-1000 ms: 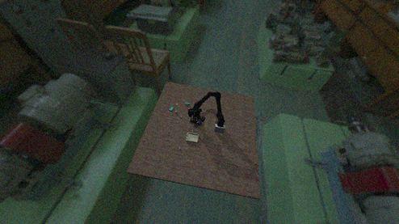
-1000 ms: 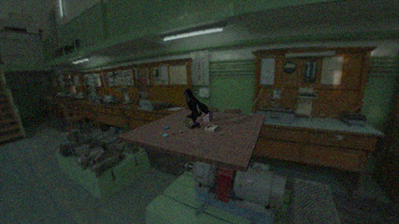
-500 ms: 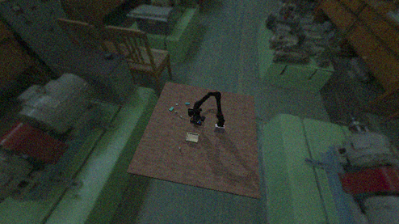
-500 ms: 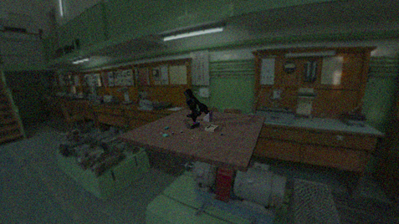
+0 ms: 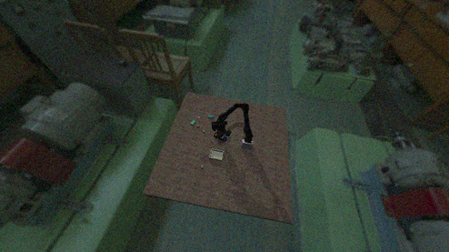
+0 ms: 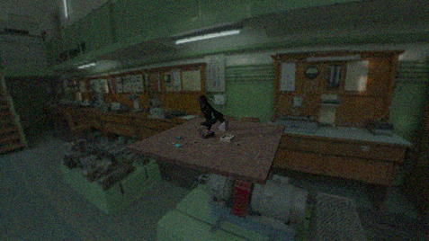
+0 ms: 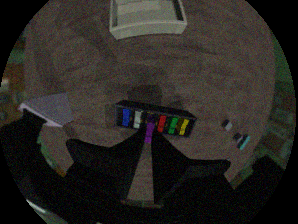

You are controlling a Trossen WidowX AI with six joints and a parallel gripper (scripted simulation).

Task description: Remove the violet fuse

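Now: gripper tip 3 cm short of the tray, 21 cm to the right of it and 6 cm above it. From my gripper tip the other things lie so: violet fuse (1 cm below).
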